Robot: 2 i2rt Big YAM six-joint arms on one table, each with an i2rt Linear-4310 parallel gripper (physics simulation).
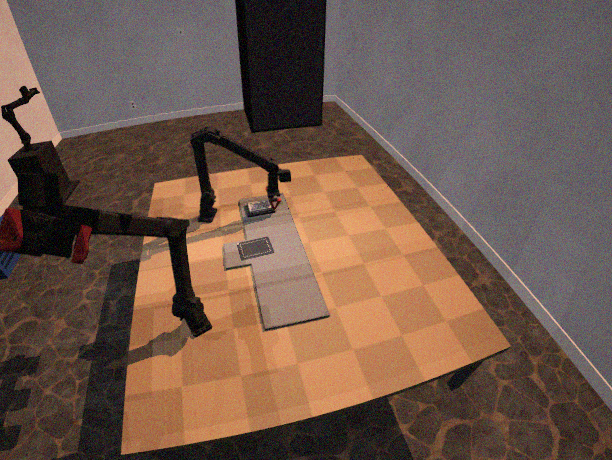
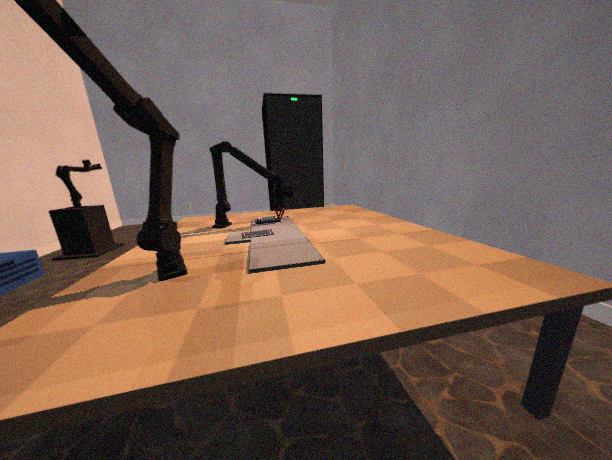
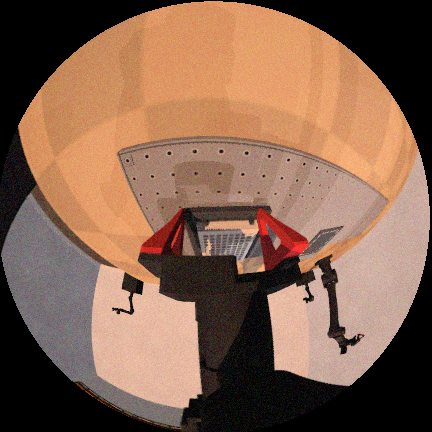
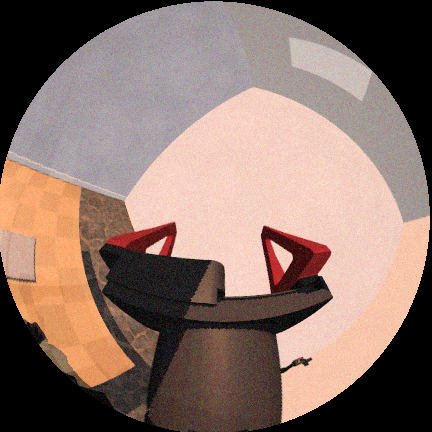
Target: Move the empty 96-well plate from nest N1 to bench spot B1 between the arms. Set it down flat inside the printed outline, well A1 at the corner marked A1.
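Frame: origin at the left arm's base, x up, y back, z right, level; centimetres.
Seen in the pictures: left gripper, fingertip midpoint: [image 1: 273,204] [image 2: 279,218] [image 3: 221,211]; right gripper, fingertip midpoint: [image 1: 55,248] [image 4: 218,228]; left arm's base, origin of the base link: [image 1: 207,216] [image 2: 222,226]; right arm's base, origin of the base link: [image 1: 198,322] [image 2: 172,271] [image 3: 322,258].
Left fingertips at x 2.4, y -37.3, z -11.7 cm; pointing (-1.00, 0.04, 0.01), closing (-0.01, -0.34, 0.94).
Observation:
Pixels of each thing's top centre, then the offset from my left fingertips to it. "pt": a spot on its surface instead. Level surfaces: height alone.
- empty 96-well plate, middle of its top: [image 3: 225,250] [image 1: 259,205] [image 2: 267,217] dx +1.5, dy +7.3, dz +4.0 cm
- grey deck, its level: dx -1.1 cm
- printed B1 outline, surface spot: [image 3: 322,239] [image 1: 259,246] [image 2: 261,232] pt dx -1.0, dy +1.2, dz +35.5 cm
The empty 96-well plate [image 1: 258,206] [image 2: 267,219] [image 3: 225,241] sits in nest N1 at the far end of the grey deck [image 1: 284,277] [image 2: 284,252]. My left gripper [image 1: 275,202] [image 2: 279,214] [image 3: 221,211] is open and low over the nest. One red finger is on each side of the plate, and I cannot tell whether they touch it. The printed B1 outline [image 1: 255,247] [image 2: 258,233] [image 3: 322,239] lies empty on the deck's side tab. My right gripper [image 1: 46,237] [image 4: 218,228] is open and empty. It is raised beyond the table's left edge and faces a wall.
A tall black cabinet [image 1: 281,64] [image 2: 292,148] stands behind the table. A small arm on a dark pedestal [image 1: 36,168] [image 2: 81,230] and a blue box [image 1: 7,262] [image 2: 16,269] stand on the floor to the left. The deck [image 3: 241,173] is perforated.

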